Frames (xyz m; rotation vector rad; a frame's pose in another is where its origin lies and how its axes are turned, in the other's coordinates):
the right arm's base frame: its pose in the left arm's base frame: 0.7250 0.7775 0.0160 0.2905 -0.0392 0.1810
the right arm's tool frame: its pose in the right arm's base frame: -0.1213 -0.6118 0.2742 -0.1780 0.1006 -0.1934
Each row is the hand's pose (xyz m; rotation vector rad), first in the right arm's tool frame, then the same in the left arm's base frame.
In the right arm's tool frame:
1: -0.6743 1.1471 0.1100 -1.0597 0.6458 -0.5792
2: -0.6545 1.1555 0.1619 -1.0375 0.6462 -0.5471
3: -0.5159 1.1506 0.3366 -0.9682 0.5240 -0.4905
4: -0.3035 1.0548 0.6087 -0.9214 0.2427 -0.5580
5: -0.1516 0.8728 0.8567 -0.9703 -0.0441 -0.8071
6: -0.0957 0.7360 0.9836 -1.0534 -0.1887 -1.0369
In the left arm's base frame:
1: 0.0547 1.2281 0.3777 -0.9842 0.7322 -0.5035
2: 0.0783 1.2310 0.4287 -0.9605 0.7316 -0.4725
3: 0.2290 1.2081 0.5914 -0.8864 0.6093 -0.4252
4: 0.4600 1.0847 0.8359 -0.8392 0.3346 -0.5081
5: 0.6285 0.8779 1.0516 -0.8982 0.0608 -0.7668
6: 0.6928 0.7286 1.1590 -0.9928 -0.0740 -0.9971

